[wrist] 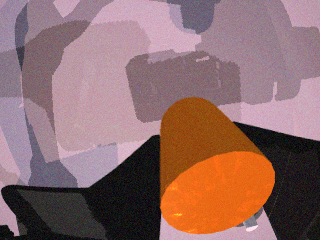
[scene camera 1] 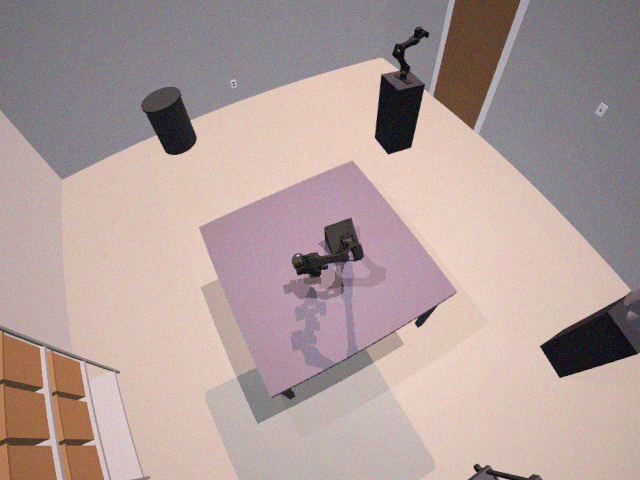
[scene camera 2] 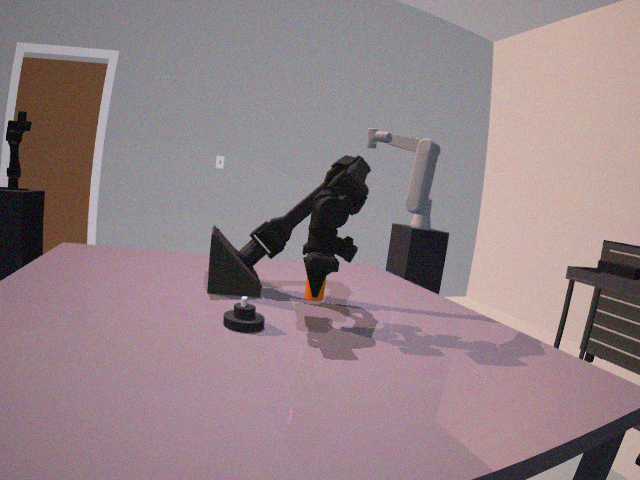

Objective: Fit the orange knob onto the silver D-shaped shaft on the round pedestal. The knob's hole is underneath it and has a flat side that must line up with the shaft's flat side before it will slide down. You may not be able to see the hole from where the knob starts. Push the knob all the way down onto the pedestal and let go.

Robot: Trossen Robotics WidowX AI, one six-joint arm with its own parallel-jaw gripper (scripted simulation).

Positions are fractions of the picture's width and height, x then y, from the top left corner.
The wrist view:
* my gripper: 0.61,0.56
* orange knob: 0.66,0.72, held by my gripper
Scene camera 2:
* my gripper: 0.49,0.61
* round black pedestal: 0.38,0.66
